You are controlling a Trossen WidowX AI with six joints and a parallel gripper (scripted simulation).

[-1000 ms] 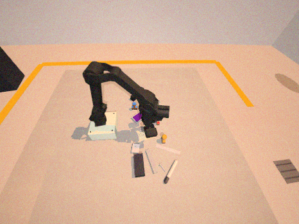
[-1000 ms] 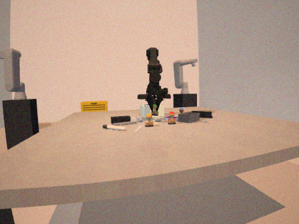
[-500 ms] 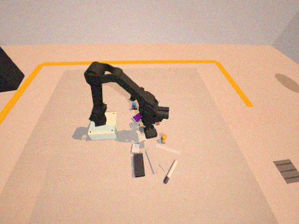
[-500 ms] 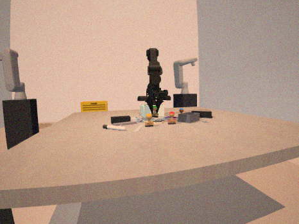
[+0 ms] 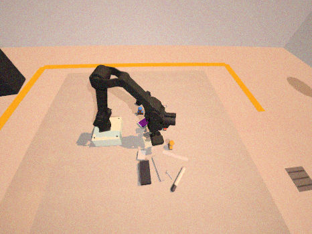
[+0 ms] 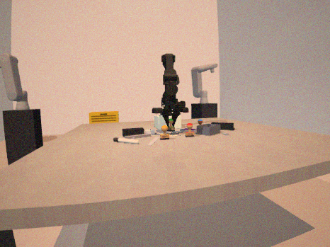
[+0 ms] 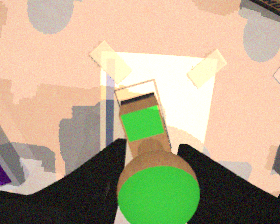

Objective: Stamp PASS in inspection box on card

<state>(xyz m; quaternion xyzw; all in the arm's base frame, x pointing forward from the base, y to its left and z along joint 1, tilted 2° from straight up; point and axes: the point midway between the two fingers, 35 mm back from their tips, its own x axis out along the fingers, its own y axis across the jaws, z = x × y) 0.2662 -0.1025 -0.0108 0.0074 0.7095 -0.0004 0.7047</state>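
The inspection card is 40 mm below my gripper tip, 10 mm to the right of it and 10 mm behind it. Round my gripper tip: green-knobbed stamp: right at my gripper tip; orange-knobbed stamp: 90 mm ahead, 70 mm to the right, 20 mm below; red-knobbed stamp: 90 mm ahead, 60 mm to the left, 20 mm below.
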